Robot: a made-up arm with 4 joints.
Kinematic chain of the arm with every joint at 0, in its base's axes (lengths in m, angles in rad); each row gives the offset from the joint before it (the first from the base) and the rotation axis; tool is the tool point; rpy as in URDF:
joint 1: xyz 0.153 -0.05 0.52 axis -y
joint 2: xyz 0 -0.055 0.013 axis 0.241 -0.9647 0.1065
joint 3: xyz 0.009 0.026 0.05 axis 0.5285 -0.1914 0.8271
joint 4: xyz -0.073 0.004 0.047 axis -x
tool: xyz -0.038 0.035 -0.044 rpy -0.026 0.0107 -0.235
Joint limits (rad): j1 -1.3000..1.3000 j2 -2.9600..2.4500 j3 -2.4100..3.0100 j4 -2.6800..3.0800
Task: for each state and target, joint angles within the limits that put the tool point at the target. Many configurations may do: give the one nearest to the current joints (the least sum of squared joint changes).
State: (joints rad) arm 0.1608 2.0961 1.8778 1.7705
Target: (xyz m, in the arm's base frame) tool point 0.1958 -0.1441 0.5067
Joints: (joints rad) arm -0.1100 1.7655 1.4151 1.0600
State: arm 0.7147 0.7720 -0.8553 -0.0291
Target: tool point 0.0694 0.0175 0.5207
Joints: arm 0.4090 0.6183 -0.7975 -0.1853
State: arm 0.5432 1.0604 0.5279 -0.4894
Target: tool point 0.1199 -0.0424 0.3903
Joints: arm 0.8990 1.3593 -0.0083 -0.5560
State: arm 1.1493 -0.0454 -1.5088 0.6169
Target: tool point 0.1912 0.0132 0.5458
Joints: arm 1.0683 -0.2137 -1.8642 -0.2616
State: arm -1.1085 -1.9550 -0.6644 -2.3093
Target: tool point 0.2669 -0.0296 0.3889
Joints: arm -1.2854 -1.7639 0.0314 -2.5552
